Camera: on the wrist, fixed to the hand. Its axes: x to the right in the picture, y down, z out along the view.
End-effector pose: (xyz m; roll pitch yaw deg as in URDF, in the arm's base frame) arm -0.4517 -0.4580 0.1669 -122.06 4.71 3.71
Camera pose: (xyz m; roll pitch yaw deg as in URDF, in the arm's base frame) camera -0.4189 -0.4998 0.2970 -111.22 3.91 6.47
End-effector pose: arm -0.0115 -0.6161 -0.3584 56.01 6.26 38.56
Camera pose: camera -0.0325 -0.5825 -0.4932 66.32 6.95 35.77
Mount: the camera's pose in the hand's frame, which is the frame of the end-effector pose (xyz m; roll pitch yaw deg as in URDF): 0.0192 -0.0887 -0.1073 10.67 -1.91 -2.13
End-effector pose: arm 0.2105 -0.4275 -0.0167 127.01 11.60 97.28
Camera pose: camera 0.0703 -0.4277 -0.0267 137.59 14.45 97.03
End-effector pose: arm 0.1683 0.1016 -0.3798 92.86 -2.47 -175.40
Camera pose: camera 0.1546 -0.0115 -0.4621 103.54 -0.25 -177.20
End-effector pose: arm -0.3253 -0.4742 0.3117 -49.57 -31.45 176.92
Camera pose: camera -0.3353 -0.3343 0.3200 -38.98 -34.31 177.01
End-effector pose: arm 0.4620 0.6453 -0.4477 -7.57 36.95 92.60
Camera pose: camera 0.5658 0.6084 -0.5349 1.74 34.75 90.34
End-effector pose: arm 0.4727 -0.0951 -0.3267 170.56 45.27 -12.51
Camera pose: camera 0.5720 -0.0095 -0.2761 -176.89 47.47 -9.87
